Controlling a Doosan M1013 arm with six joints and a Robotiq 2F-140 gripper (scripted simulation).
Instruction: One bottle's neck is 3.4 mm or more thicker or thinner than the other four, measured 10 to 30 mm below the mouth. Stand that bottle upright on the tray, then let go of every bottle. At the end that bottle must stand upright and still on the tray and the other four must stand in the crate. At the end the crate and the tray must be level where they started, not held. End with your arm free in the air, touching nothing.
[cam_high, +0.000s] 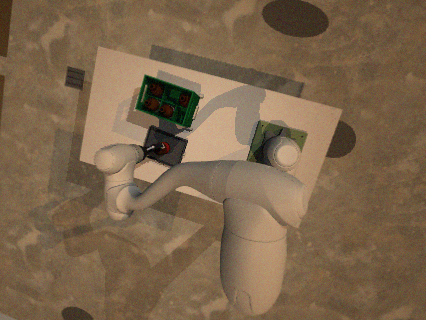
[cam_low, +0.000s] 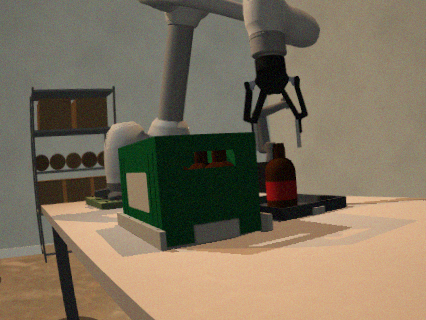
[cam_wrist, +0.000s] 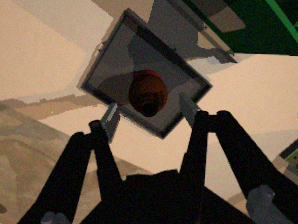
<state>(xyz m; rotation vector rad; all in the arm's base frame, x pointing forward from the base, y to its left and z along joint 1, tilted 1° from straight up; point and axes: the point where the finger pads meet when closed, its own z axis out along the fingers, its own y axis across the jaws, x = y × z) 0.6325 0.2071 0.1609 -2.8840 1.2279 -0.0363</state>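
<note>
Now: hand 90 mm above the brown bottle. Round my hand: green crate 20 mm ahead, 270 mm to the right, 90 mm below; then dark tray 160 mm below.
</note>
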